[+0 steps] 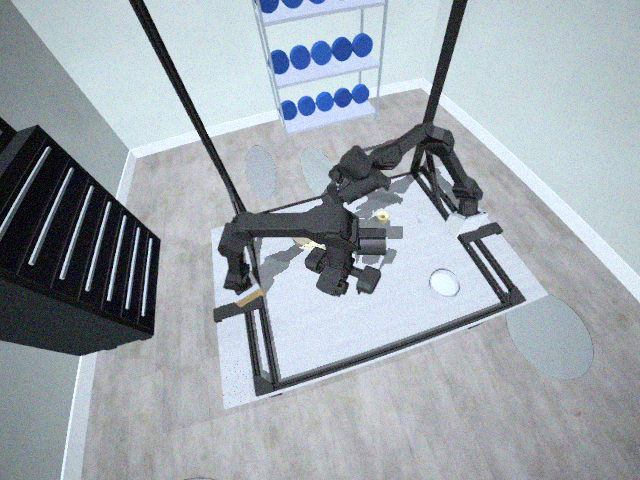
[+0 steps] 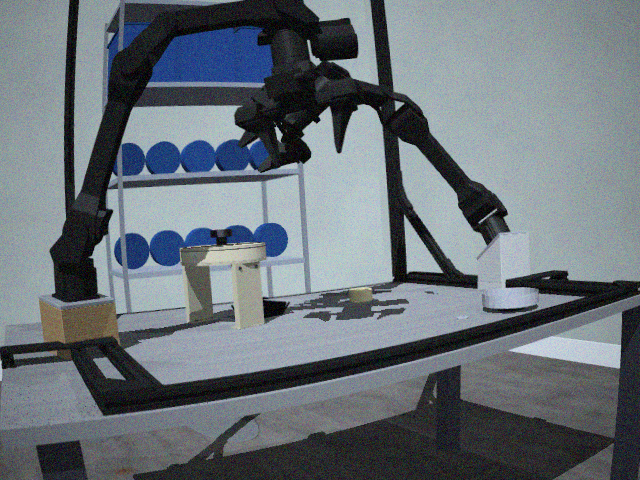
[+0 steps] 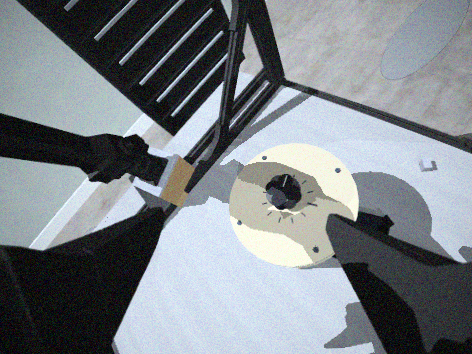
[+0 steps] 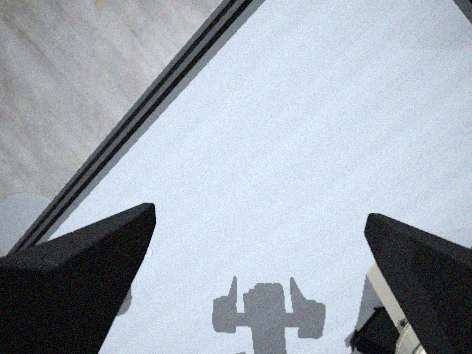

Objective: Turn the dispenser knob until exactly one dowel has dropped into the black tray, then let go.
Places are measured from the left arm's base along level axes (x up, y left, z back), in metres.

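Pixels of known places: left gripper, fingertip midpoint: (image 2: 249, 159) (image 3: 246, 218); right gripper, fingertip midpoint: (image 2: 308, 160) (image 4: 260, 218); left arm's base at its link origin: (image 1: 468, 212) (image 2: 502, 244); right arm's base at its link origin: (image 1: 241, 284) (image 2: 75, 297) (image 3: 153, 170).
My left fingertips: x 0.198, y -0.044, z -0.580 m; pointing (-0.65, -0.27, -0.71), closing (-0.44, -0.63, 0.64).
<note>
For each thing: its top centre in the pictures, then the offset to it from my left fingertips.
- dispenser at its top centre: (image 3: 286, 197) (image 2: 221, 244) (image 1: 311, 227) dx -0.152, dy -0.044, dz -0.047 m
- black tray at its top centre: (image 3: 356, 236) (image 2: 260, 303) (image 4: 390, 341) dx -0.274, dy -0.079, dz +0.035 m
- small yellow ring at its top centre: (image 2: 360, 289) (image 1: 382, 215) dx -0.273, dy -0.100, dz +0.277 m
- white round dish at its top centre: (image 2: 510, 291) (image 1: 445, 283) dx -0.266, dy +0.268, dz +0.375 m
- small white piece at its top centre: (image 3: 427, 162) dx -0.283, dy -0.250, dz +0.049 m
The dispenser (image 1: 305, 241) (image 2: 222, 254) (image 3: 312, 156) is a cream round drum on legs, with dark screw heads and tick marks on top. Its black knob (image 2: 221, 236) (image 3: 283, 191) is upright at the centre, with a pale line on it. The black tray (image 2: 275, 306) (image 3: 372, 223) (image 4: 377, 332) sits low beside the dispenser's legs; its inside is mostly hidden, and I cannot make out a dowel. My left gripper (image 3: 246, 218) is open and empty above the dispenser, with the knob apart from both fingers. My right gripper (image 4: 260, 218) is open and empty, high above the table.
A small yellow ring (image 1: 377, 218) (image 2: 360, 295) and a white round dish (image 1: 444, 282) (image 2: 510, 299) lie on the table. A small white piece (image 3: 427, 164) lies beyond the dispenser. The two arms cross close together over the table. A black frame (image 1: 392, 350) edges it.
</note>
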